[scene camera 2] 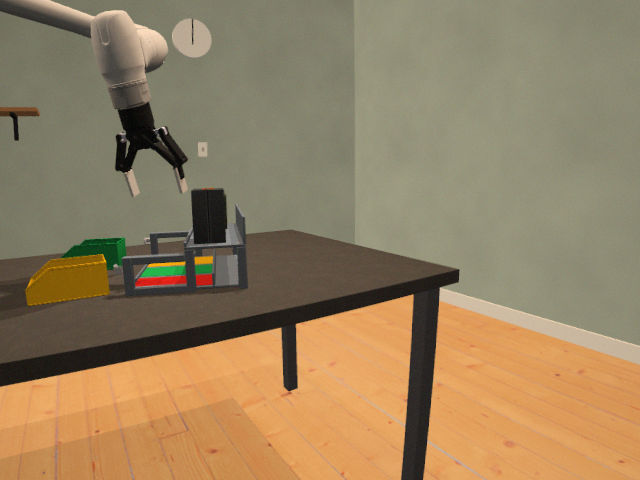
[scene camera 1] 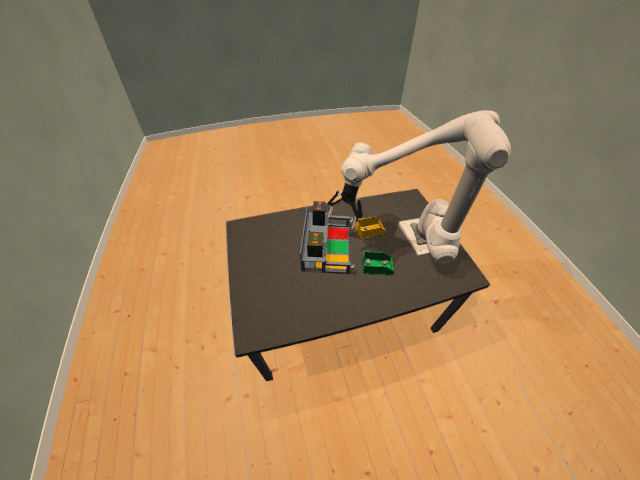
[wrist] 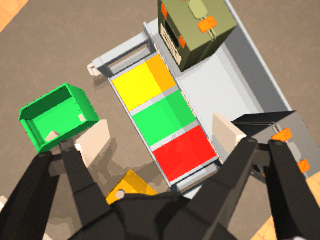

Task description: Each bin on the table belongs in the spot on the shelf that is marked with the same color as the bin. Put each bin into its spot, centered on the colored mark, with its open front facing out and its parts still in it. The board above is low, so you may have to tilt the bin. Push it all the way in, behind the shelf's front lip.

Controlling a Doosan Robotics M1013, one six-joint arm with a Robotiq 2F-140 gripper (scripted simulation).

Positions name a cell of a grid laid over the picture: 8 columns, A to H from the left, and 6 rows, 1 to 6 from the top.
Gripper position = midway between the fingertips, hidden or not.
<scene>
I see my gripper (scene camera 2: B3), a green bin (scene camera 2: B4) and a yellow bin (scene camera 2: A4).
The green bin shows as well in the wrist view (wrist: B3). My gripper shows as well in the wrist view (wrist: D4).
</scene>
